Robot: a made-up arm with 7 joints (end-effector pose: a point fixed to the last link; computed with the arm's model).
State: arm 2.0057 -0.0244 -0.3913 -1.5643 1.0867 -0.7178 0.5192
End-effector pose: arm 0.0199 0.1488 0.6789 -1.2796 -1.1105 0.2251
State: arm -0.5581 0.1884 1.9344 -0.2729 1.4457 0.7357 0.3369
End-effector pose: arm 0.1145 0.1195 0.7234 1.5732 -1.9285 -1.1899
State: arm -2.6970 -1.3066 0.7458 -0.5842 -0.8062 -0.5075 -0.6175
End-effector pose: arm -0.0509 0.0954 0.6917 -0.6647 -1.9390 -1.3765
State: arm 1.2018 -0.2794 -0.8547 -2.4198 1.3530 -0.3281 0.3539
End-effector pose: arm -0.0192 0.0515 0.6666 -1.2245 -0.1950 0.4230
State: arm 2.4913 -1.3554 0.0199 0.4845 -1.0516 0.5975 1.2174
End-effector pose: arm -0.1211 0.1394 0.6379 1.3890 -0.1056 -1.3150
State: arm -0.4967 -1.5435 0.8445 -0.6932 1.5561 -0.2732 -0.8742
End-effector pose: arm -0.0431 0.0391 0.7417 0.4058 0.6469 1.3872
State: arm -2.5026 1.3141 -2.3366 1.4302 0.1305 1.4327 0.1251
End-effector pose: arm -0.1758 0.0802 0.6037 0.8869 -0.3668 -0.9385
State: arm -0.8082 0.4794 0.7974 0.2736 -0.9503 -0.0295 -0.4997
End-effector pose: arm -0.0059 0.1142 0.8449 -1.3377 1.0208 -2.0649
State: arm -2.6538 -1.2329 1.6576 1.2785 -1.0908 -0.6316 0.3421
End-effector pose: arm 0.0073 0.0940 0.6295 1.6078 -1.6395 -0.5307
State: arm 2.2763 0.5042 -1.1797 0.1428 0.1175 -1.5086 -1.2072
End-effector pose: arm -0.1375 0.0997 0.8496 1.8797 2.0687 1.1445
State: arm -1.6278 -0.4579 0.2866 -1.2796 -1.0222 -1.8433 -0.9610
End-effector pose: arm 0.0879 0.1165 0.6759 -0.0578 -0.3572 0.2031
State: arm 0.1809 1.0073 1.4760 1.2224 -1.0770 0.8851 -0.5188
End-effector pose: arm 0.0683 0.1079 0.8771 1.6333 -1.3927 2.0919
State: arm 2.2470 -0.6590 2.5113 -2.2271 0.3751 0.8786 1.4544
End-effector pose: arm -0.0926 -0.0192 0.8015 -1.7733 -2.3120 0.3891
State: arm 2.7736 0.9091 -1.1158 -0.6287 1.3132 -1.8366 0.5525
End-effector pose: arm -0.0420 0.2042 0.9048 -1.3773 -1.1828 -1.5179
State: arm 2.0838 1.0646 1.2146 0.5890 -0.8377 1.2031 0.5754
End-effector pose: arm 0.0663 -0.0647 0.7481 -0.7630 2.5567 -1.0187
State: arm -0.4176 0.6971 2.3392 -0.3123 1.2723 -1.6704 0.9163
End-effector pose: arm -0.0288 0.2182 0.9042 -0.7637 -0.8790 -0.0288
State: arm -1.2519 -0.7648 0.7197 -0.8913 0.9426 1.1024 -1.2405
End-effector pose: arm 0.1374 0.1672 0.7615 -0.2345 0.2183 2.1430
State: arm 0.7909 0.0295 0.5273 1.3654 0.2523 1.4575 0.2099
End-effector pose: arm 0.0239 0.0895 0.5313 1.7174 0.0998 0.7591
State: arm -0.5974 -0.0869 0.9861 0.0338 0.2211 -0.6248 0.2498
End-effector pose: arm -0.0402 0.0360 0.7859 0.1113 -0.1001 -2.4787
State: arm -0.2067 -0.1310 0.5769 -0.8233 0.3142 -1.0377 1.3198
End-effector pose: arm 0.0231 -0.0325 0.7275 1.5013 1.2707 -0.7686
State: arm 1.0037 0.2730 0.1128 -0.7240 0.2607 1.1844 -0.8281
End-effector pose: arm 0.0626 -0.0335 0.8034 -1.0039 2.1649 -0.7534
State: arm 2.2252 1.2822 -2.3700 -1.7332 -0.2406 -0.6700 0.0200
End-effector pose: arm -0.0676 0.1031 0.7200 -0.0739 -1.1022 -1.1643
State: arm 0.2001 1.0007 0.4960 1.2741 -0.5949 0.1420 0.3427
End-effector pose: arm 0.0656 0.0343 0.7601 1.0137 -1.3470 2.1715
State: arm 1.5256 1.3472 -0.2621 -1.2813 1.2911 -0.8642 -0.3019
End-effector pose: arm 0.0561 0.1571 0.6961 1.9232 1.5750 -0.4318
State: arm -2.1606 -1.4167 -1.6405 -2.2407 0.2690 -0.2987 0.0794
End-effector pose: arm 0.0195 0.0575 0.7169 1.4551 -0.4827 0.8780
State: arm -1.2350 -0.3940 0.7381 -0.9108 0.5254 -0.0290 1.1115
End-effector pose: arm -0.0102 0.1319 0.7482 1.3294 -0.4583 -1.6001
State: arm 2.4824 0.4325 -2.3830 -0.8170 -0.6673 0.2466 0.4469
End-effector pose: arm -0.1202 0.1337 0.7671 0.7557 0.5781 -2.1198
